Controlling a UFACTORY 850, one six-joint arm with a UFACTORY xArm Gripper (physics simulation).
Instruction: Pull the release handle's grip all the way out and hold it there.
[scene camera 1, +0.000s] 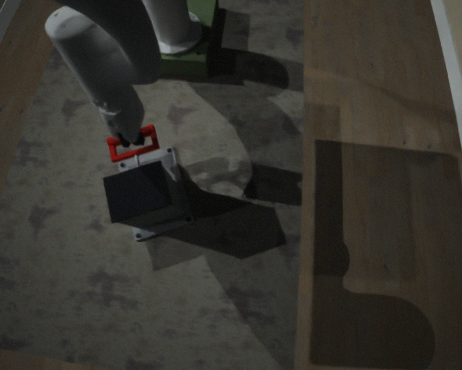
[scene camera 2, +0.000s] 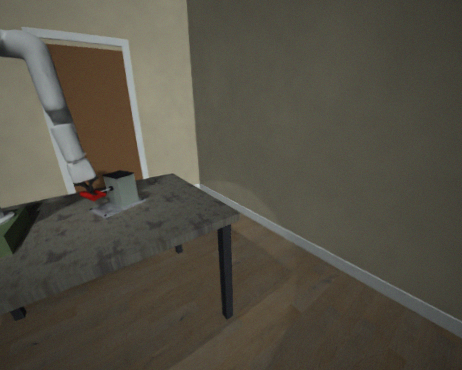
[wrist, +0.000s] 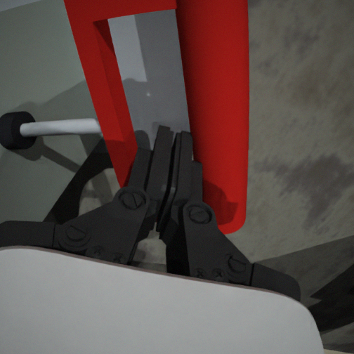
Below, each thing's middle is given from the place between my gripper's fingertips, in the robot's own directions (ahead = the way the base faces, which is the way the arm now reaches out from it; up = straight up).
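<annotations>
My hand: 10 cm short of the base plate (scene camera 1: 167, 156), 3 cm right of it, 10 cm above.
</annotations>
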